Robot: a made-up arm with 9 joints.
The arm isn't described. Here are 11 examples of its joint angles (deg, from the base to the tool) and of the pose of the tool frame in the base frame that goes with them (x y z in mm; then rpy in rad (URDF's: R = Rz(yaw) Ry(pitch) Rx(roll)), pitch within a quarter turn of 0, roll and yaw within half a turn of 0).
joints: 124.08 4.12 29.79 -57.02 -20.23 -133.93 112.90 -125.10 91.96
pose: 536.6 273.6 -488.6 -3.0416 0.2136 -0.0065
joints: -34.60 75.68 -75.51 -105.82 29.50 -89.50 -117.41 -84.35 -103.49
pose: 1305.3 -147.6 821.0 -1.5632 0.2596 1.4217
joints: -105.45 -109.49 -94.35 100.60 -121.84 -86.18 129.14 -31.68 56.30
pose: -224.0 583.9 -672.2 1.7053 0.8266 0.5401
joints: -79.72 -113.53 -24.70 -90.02 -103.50 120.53 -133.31 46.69 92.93
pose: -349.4 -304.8 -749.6 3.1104 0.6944 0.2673
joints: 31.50 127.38 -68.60 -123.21 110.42 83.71 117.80 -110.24 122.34
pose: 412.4 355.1 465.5 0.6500 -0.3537 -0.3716
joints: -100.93 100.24 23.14 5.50 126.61 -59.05 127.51 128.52 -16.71
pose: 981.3 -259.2 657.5 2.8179 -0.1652 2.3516
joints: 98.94 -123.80 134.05 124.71 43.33 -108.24 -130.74 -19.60 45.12
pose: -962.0 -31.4 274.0 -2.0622 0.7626 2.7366
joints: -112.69 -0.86 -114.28 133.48 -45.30 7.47 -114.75 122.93 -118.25
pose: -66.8 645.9 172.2 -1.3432 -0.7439 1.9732
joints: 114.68 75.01 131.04 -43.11 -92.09 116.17 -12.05 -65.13 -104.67
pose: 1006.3 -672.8 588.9 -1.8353 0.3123 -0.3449
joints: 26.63 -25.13 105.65 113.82 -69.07 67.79 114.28 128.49 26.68
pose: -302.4 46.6 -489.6 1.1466 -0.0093 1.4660
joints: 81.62 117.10 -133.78 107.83 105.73 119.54 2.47 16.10 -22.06
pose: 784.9 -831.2 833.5 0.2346 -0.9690 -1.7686
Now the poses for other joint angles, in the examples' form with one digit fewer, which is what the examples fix.
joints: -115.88 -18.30 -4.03 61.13 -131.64 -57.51 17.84 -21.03 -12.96
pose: 299 263 614 -0.291 0.641 -1.177
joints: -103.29 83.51 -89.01 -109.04 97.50 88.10 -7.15 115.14 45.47
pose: 919 -159 -147 -1.218 -0.602 -1.170
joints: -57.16 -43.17 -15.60 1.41 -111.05 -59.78 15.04 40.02 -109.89
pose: -258 -829 502 0.714 -0.692 -2.202
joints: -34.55 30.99 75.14 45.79 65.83 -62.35 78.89 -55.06 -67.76
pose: 140 -946 128 -0.274 0.959 0.417
